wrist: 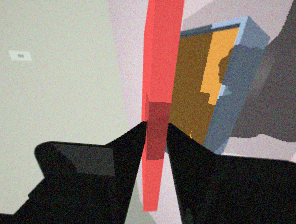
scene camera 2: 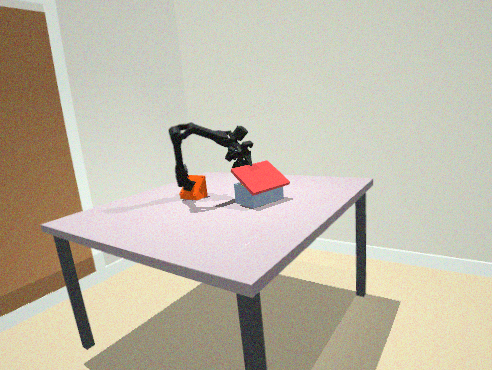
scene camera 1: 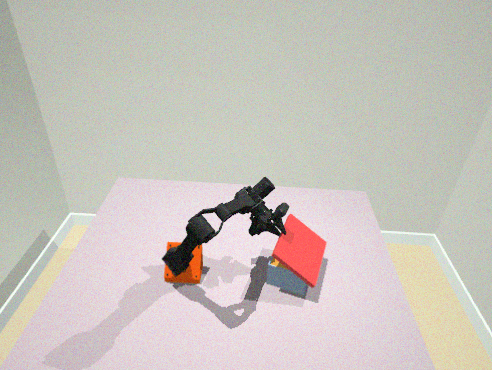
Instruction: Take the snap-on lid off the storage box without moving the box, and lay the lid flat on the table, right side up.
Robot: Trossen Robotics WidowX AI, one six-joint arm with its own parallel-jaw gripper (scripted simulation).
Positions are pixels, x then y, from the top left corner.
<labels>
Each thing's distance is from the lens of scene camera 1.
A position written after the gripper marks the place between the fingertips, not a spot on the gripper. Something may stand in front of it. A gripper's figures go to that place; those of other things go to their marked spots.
gripper [scene camera 1: 283, 235]: 1.44 m
red lid [scene camera 1: 301, 250]: 1.44 m
storage box [scene camera 1: 278, 275]: 1.44 m
</labels>
